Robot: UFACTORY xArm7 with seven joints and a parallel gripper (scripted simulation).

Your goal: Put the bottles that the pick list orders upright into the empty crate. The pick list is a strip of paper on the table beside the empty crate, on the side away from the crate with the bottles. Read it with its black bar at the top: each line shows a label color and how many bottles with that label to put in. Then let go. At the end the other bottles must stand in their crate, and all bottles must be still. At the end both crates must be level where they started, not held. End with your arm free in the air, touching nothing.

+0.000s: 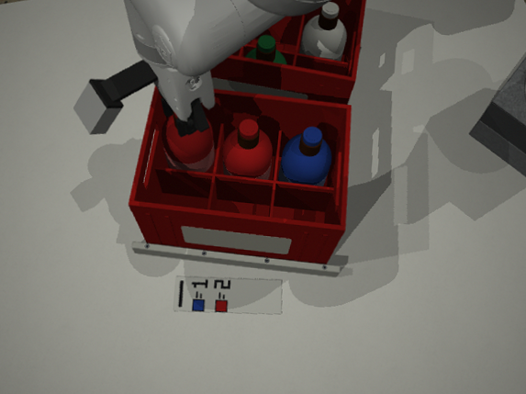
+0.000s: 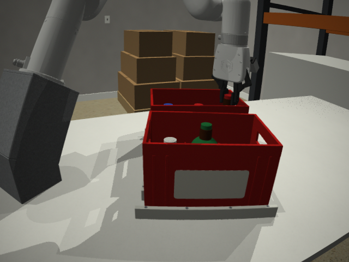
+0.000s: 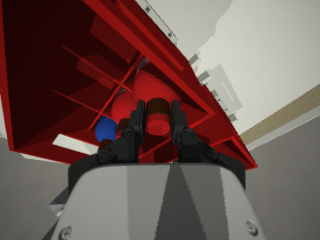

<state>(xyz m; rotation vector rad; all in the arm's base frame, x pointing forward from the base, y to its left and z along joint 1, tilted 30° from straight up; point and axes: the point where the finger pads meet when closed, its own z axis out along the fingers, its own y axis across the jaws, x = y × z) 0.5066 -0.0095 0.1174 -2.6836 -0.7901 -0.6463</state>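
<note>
My hand is 90 mm past the red bottle and 100 mm above it. From my hand the other things lie so: pick list 70 mm behind, 200 mm to the left, 190 mm below; green bottle 110 mm behind, 150 mm to the right, 100 mm below; blue bottle 180 mm behind, 10 mm to the left, 100 mm below.
</note>
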